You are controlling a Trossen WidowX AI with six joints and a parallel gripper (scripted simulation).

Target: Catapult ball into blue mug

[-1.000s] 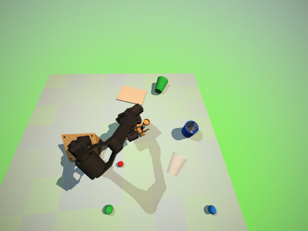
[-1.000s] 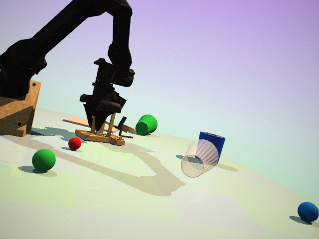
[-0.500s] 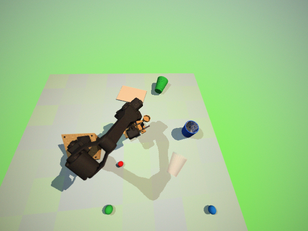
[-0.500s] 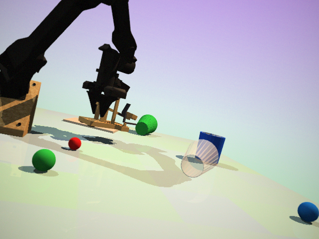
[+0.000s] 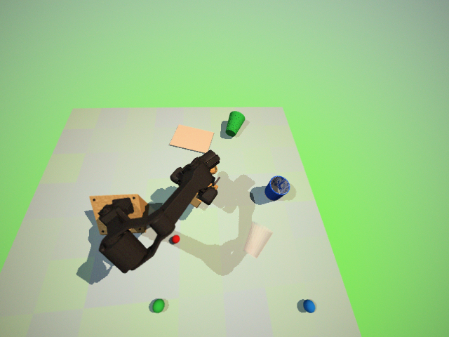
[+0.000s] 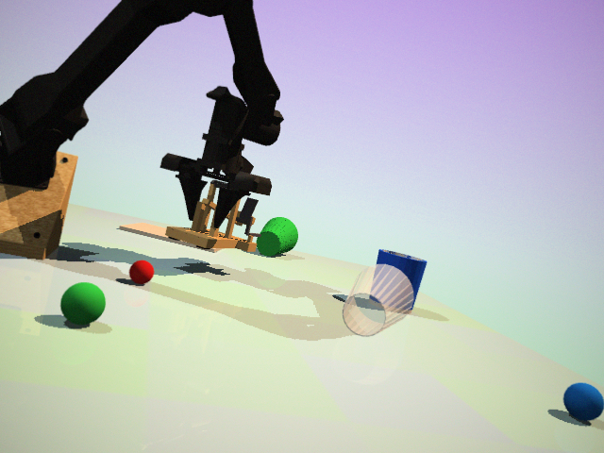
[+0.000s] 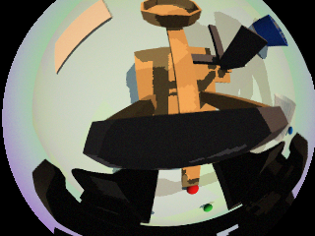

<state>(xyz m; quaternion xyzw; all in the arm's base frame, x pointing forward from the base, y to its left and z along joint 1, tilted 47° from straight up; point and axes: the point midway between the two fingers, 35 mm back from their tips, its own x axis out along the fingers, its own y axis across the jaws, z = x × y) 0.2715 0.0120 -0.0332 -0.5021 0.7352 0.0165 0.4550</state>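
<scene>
My gripper tip is 50 mm below the catapult frame, 30 mm to the right of it and 30 mm short of it. From my gripper tip the other things lie so: tan board (350 mm to the left, 80 mm below); wooden catapult (60 mm ahead, 40 mm to the left, 20 mm above); red ball (170 mm to the right, 90 mm behind, 60 mm below).
</scene>
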